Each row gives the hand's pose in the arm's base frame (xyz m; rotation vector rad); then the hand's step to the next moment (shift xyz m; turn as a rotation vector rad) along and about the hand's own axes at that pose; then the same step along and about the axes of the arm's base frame.
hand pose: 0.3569 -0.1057 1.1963 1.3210 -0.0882 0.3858
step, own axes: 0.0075 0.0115 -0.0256 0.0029 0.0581 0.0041
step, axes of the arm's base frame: -0.0007 0.0284 0.0062 -0.0155 0.0080 0.0556
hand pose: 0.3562 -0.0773 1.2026 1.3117 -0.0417 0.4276
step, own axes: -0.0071 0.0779 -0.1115 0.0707 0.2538 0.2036
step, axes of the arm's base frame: -0.0554 0.1177 0.0404 0.0246 -0.1234 0.3083
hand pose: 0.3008 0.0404 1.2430 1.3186 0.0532 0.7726
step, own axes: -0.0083 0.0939 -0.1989 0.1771 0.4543 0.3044
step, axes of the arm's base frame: -0.1409 0.1676 0.0224 0.0550 -0.1432 0.5540
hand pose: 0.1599 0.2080 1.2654 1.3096 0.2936 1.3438
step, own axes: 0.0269 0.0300 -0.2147 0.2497 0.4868 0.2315
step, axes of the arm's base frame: -0.1776 0.1222 -0.0356 0.0023 -0.0568 0.5913
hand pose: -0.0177 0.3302 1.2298 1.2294 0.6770 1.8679
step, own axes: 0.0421 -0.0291 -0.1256 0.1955 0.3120 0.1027
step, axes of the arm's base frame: -0.1159 0.0496 -0.0501 -0.0485 -0.0074 0.3791
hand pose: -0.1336 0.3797 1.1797 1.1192 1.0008 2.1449
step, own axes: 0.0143 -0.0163 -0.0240 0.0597 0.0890 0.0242
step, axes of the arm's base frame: -0.0261 0.0110 -0.0157 -0.0202 -0.0012 0.1080
